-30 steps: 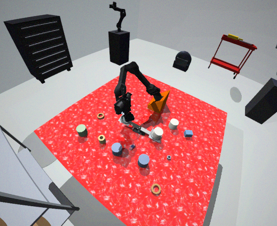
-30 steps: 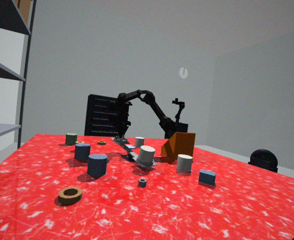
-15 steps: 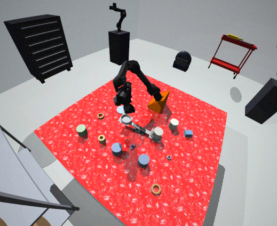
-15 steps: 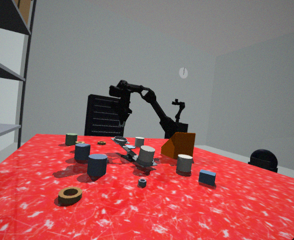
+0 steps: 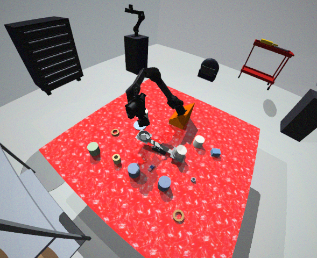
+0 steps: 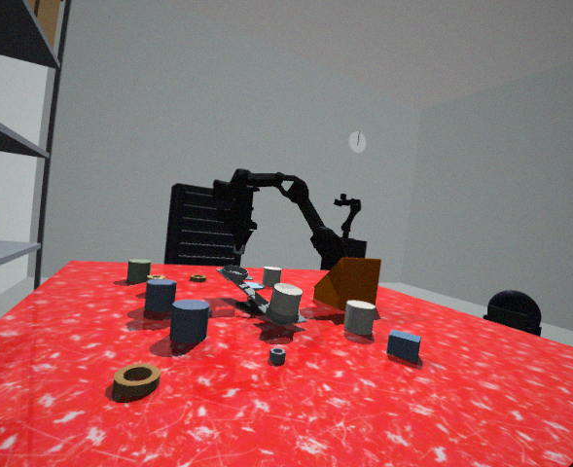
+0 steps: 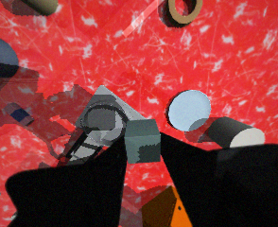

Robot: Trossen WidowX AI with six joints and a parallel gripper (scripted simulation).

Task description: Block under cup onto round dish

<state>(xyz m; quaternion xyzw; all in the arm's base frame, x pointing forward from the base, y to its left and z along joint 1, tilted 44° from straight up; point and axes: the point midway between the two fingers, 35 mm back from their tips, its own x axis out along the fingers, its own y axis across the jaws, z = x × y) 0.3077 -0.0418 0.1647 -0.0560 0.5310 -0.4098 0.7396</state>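
The pale blue round dish lies 9 cm behind my gripper tip, 9 cm to the right of it and 14 cm below it. From my gripper tip the other things lie so: grey balance: 17 cm to the left, 12 cm below; then balance beam: 17 cm to the left, 10 cm below; then grey-green block: 1 cm above.
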